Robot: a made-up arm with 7 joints.
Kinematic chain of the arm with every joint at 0, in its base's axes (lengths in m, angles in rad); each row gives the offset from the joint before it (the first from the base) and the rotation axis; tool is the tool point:
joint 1: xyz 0 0 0.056 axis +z
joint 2: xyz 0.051 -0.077 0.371 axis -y
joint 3: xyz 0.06 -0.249 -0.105 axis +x
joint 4: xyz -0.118 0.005 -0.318 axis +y
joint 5: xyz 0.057 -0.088 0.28 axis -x
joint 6: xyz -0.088 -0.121 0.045 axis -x
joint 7: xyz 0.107 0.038 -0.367 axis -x
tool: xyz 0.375 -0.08 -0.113
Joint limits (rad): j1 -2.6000..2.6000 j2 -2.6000..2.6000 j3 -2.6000..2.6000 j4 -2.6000..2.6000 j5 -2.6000..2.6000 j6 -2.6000..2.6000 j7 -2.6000..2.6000
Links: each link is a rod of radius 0.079 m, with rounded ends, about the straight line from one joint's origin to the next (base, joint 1, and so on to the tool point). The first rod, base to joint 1, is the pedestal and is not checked.
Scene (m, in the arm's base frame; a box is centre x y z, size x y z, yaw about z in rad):
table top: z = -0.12
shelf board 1: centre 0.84 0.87 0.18 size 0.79 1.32 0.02 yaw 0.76
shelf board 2: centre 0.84 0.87 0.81 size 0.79 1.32 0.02 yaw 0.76
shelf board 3: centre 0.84 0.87 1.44 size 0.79 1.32 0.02 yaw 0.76
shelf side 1: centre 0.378 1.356 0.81 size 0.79 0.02 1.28 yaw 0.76
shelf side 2: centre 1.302 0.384 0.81 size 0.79 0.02 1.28 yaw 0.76
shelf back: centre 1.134 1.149 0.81 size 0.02 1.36 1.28 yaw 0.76
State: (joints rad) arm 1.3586 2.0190 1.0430 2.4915 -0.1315 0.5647 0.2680
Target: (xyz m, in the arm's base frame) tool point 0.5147 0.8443 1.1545
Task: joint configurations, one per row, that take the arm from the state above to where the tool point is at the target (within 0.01 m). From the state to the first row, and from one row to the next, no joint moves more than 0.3 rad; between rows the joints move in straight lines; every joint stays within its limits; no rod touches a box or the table.
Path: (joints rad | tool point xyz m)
1: 1.4164 2.2127 1.0432 2.2488 -0.2437 0.5913 0.4473 | 0.1571 0.9167 0.5752
2: 1.4742 2.4063 1.0434 2.0061 -0.3559 0.6179 0.6266 | 0.0186 0.8394 0.8000
3: 1.5320 2.6000 1.0435 1.7634 -0.4680 0.6445 0.8058 | -0.0993 0.6763 0.9915
4: 1.4569 2.5368 0.9320 1.9500 -0.2300 0.7459 0.6290 | 0.1227 0.7726 1.0628
5: 1.3818 2.4736 0.8206 2.1367 0.0080 0.8473 0.4522 | 0.3329 0.8183 1.1186
6: 1.3067 2.4103 0.7091 2.3233 0.2460 0.9486 0.2754 | 0.5147 0.8443 1.1544

